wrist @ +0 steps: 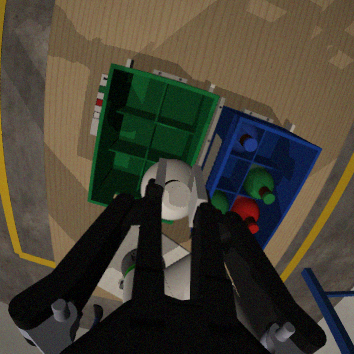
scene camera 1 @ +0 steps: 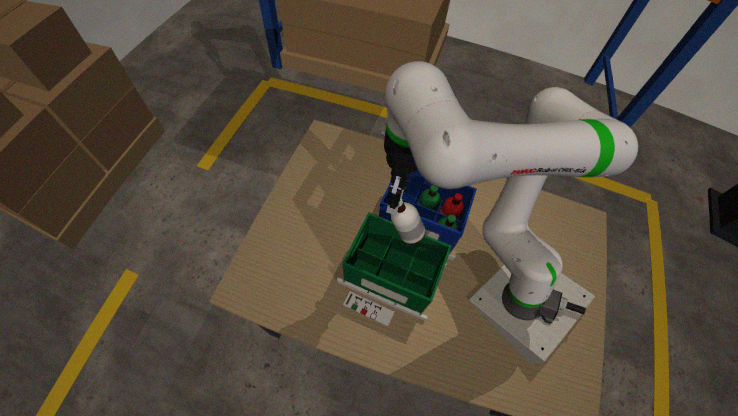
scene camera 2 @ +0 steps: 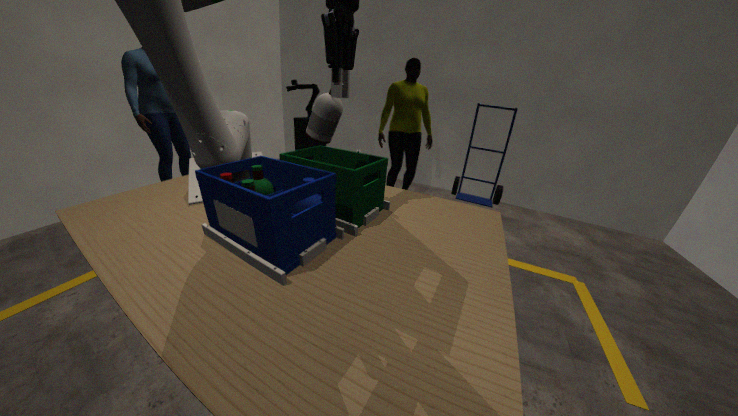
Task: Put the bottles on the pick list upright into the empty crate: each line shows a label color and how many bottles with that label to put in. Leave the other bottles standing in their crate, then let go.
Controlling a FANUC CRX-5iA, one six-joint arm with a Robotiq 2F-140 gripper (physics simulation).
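Places are measured from the arm's base along level axes (x left, y back, z up), in centimetres.
Where they show: gripper, fingertip midpoint: (wrist: pixel 176 173) (scene camera 1: pixel 393 207) (scene camera 2: pixel 340 97); arm's base, link origin: (scene camera 1: pixel 524 299) (scene camera 2: pixel 236 174).
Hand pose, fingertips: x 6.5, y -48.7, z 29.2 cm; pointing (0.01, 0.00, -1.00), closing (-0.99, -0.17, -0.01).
Things, the pixels of their centre, and the offset from my fingertips. Level surfaces: height alone.
- white bottle, body centre: (wrist: pixel 170 188) (scene camera 1: pixel 405 218) (scene camera 2: pixel 327 110) dx -0.6, dy +3.7, dz -3.4 cm
- green crate, body centre: (wrist: pixel 149 140) (scene camera 1: pixel 395 265) (scene camera 2: pixel 333 182) dx +4.3, dy +5.6, dz -25.1 cm
- blue crate, body centre: (wrist: pixel 243 177) (scene camera 2: pixel 268 206) (scene camera 1: pixel 425 208) dx -19.2, dy +5.8, dz -25.1 cm
- red bottle, body centre: (wrist: pixel 244 210) (scene camera 1: pixel 452 208) dx -24.4, dy +14.3, dz -25.3 cm
- blue bottle, body centre: (wrist: pixel 239 134) (scene camera 2: pixel 310 210) dx -13.5, dy -3.0, dz -25.3 cm
- pick list, body centre: (wrist: pixel 104 107) (scene camera 1: pixel 368 308) dx +18.4, dy +4.0, dz -33.8 cm
- wooden table, surface height: dz -33.9 cm
My gripper (scene camera 1: pixel 395 202) (scene camera 2: pixel 339 88) (wrist: pixel 176 173) is shut on the neck of a white bottle (scene camera 1: pixel 409 224) (scene camera 2: pixel 324 116) (wrist: pixel 150 185). The bottle hangs tilted above the green crate (scene camera 1: pixel 356 271) (scene camera 2: pixel 351 191) (wrist: pixel 167 80), near the blue crate's side. No bottle shows in the green crate's visible compartments; the bottle and fingers hide part of it. In the blue crate (scene camera 1: pixel 465 217) (scene camera 2: pixel 273 227) (wrist: pixel 295 192) stand a red bottle (scene camera 1: pixel 453 205) (wrist: pixel 246 209), two green bottles (scene camera 1: pixel 429 197) (wrist: pixel 259 181) and a blue bottle (wrist: pixel 248 142). The pick list (scene camera 1: pixel 368 308) shows green, red and white squares.
Both crates stand side by side between low light rails (scene camera 1: pixel 382 299) (scene camera 2: pixel 242 253) on the wooden table (scene camera 1: pixel 268 258) (scene camera 2: pixel 361 289). The robot's base plate (scene camera 1: pixel 542 330) is beside them. A person in yellow (scene camera 2: pixel 408 108), a person in blue (scene camera 2: pixel 147 87) and a hand truck (scene camera 2: pixel 487 150) stand beyond the table.
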